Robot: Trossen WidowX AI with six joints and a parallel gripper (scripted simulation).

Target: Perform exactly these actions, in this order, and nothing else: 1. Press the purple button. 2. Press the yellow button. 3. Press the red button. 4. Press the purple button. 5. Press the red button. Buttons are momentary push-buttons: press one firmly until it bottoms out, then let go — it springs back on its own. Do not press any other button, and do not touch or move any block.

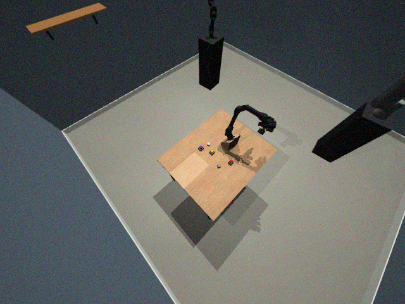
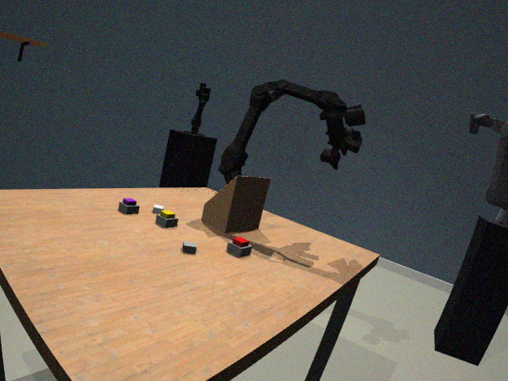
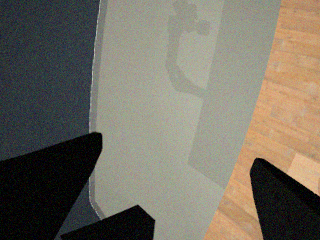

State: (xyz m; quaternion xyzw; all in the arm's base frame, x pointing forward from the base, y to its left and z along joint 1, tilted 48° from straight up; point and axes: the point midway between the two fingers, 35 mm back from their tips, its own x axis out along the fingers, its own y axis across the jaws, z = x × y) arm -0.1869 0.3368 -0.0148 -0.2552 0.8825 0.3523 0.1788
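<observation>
My gripper tip is now 52 cm short of the purple button, 47 cm to the left of it and 26 cm above it. From my gripper tip the other things lie so: yellow button (48 cm ahead, 34 cm to the right, 26 cm below); small grey block (57 cm ahead, 17 cm to the right, 28 cm below); red button (45 cm ahead, 10 cm to the right, 26 cm below).
</observation>
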